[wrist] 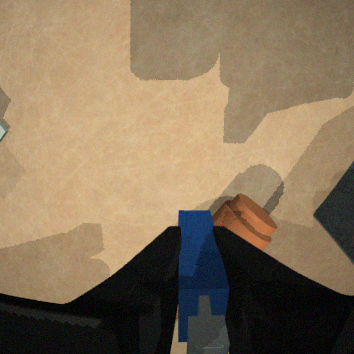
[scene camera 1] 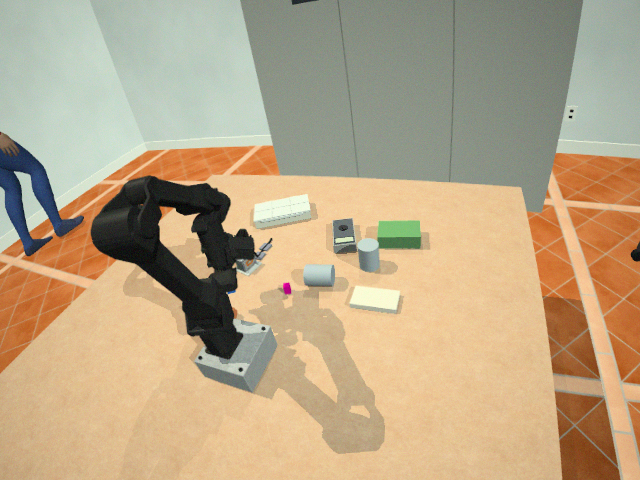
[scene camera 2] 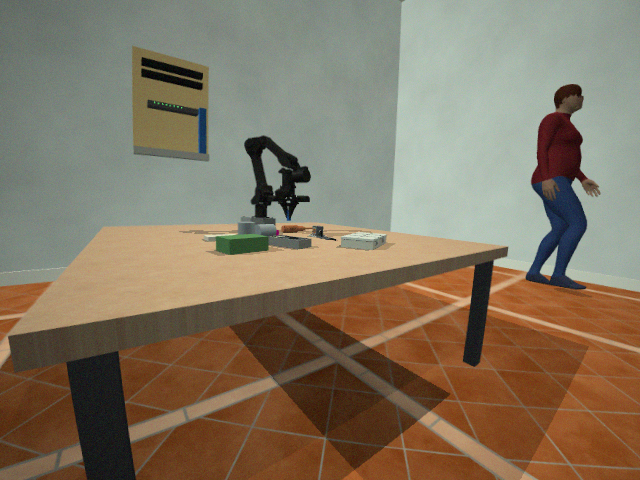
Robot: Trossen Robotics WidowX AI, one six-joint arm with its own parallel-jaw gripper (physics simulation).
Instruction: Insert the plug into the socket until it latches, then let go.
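Frame: origin at the arm's base, x back, y right, z up, level; metres.
Seen in the pictures: gripper, fingertip midpoint: (wrist: pixel 195 237) (scene camera 2: pixel 288 218); arm's base at its link origin: (scene camera 1: pixel 224 343) (scene camera 2: pixel 260 217).
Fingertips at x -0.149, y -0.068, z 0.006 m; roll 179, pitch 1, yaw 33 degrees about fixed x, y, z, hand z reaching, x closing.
Observation:
Offsets run from my fingertips to a thing's top centre. "*": to the spot under its first point. Level surfaces: height alone.
My gripper (scene camera 1: pixel 231 288) (scene camera 2: pixel 288 214) (wrist: pixel 195 237) is shut on the blue plug @(dx +0.002, dy -0.003, dz +0.055 m) (scene camera 1: pixel 232 291) (scene camera 2: pixel 288 218) (wrist: pixel 194 255), which points downward and stands above the table @(dz -0.070 m) (scene camera 1: pixel 454 361) (scene camera 2: pixel 170 279). In scene camera 1 the arm hides most of the plug. What looks like the socket, a small dark upright block @(dx -0.150, dy -0.059, dz -0.025 m) (scene camera 2: pixel 317 230) on a pale plate @(* dx -0.133, dy -0.042, dz -0.066 m) (scene camera 1: pixel 250 269), stands apart from the plug, beyond the gripper in scene camera 1 and partly hidden by it. Its opening cannot be made out. A pale corner at the left edge of the wrist view may be part of it.
An orange handle @(* dx +0.020, dy -0.034, dz -0.050 m) (scene camera 2: pixel 292 228) (wrist: pixel 250 220) lies below the gripper. Near the socket is a grey-and-black hinged piece @(* dx -0.232, dy -0.043, dz -0.064 m) (scene camera 1: pixel 265 247). A magenta cube @(dx -0.078, dy +0.102, dz -0.044 m) (scene camera 1: pixel 287 288), two grey cylinders @(dx -0.127, dy +0.176, dz -0.015 m) (scene camera 1: pixel 318 275) @(dx -0.217, dy +0.283, dz +0.000 m) (scene camera 1: pixel 368 255), a cream slab @(dx -0.092, dy +0.328, dz -0.055 m) (scene camera 1: pixel 375 299), grey box @(dx -0.320, dy +0.181, dz -0.040 m) (scene camera 1: pixel 343 232), green block @(dx -0.338, dy +0.342, dz -0.030 m) (scene camera 1: pixel 399 234) and white box @(dx -0.415, dy -0.068, dz -0.035 m) (scene camera 1: pixel 282 210) stand around.

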